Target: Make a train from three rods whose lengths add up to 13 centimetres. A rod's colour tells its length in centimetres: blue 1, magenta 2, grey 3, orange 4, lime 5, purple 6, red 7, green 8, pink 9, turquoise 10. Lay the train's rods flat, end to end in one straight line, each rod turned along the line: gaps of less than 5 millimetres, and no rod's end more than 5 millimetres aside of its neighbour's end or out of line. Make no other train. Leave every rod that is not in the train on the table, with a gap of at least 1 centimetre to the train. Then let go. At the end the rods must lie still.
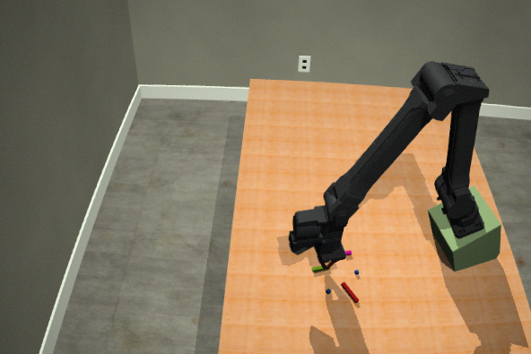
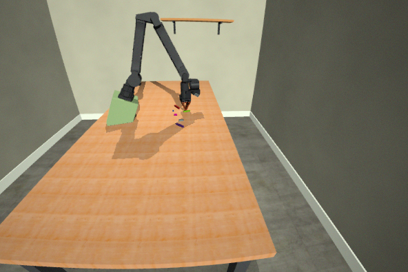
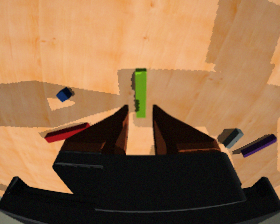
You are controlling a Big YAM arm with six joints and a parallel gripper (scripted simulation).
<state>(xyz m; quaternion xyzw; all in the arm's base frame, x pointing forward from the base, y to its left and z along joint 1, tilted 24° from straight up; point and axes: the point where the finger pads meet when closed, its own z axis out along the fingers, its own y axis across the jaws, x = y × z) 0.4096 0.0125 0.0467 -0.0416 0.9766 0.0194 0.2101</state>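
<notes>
Now: hand 10 mm short of the lime rod and 20 mm above it. Round my hand: magenta rod: 80 mm behind, 40 mm to the right, 20 mm below; red rod: 60 mm behind, 90 mm to the left, 20 mm below; grey rod: 50 mm behind, 130 mm to the right, 20 mm below.
</notes>
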